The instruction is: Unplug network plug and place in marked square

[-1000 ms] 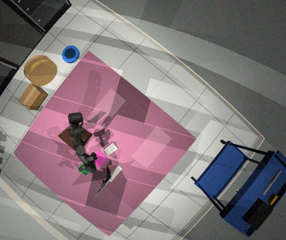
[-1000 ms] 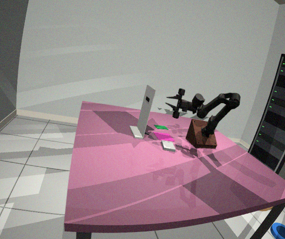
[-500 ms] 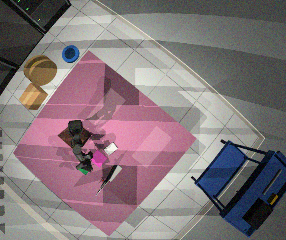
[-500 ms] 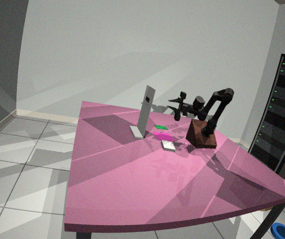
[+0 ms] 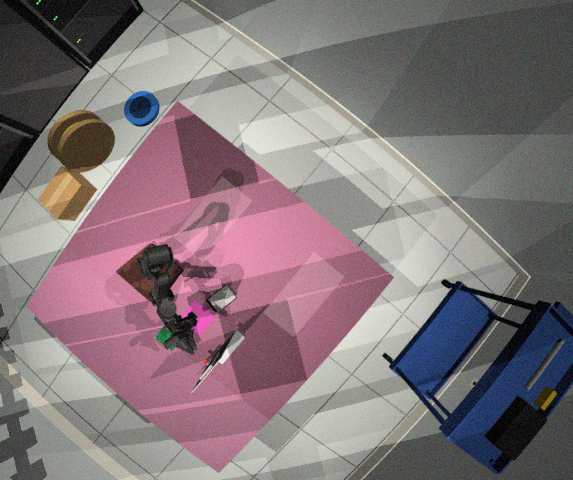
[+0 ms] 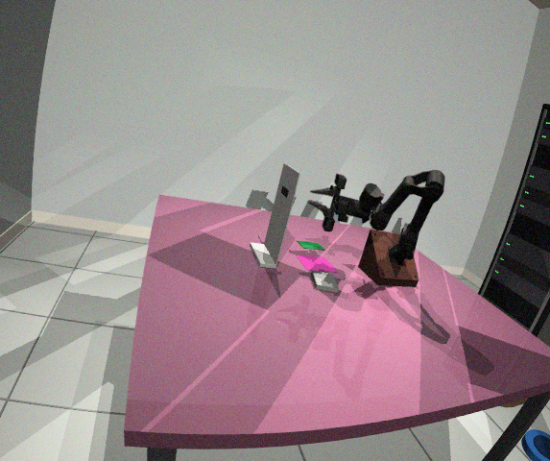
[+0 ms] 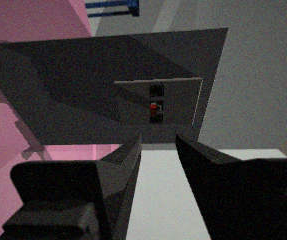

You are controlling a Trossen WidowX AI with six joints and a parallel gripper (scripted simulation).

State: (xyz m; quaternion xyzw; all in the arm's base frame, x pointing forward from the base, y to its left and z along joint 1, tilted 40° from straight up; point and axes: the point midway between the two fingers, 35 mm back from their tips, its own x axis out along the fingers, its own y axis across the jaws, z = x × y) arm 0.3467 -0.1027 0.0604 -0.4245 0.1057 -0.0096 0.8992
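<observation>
Now: gripper tip 7 cm short of the red plug. The rest, counted from my gripper tip: magenta square 23 cm below, 9 cm behind; then grey block 22 cm below, 15 cm to the left, 7 cm behind.
</observation>
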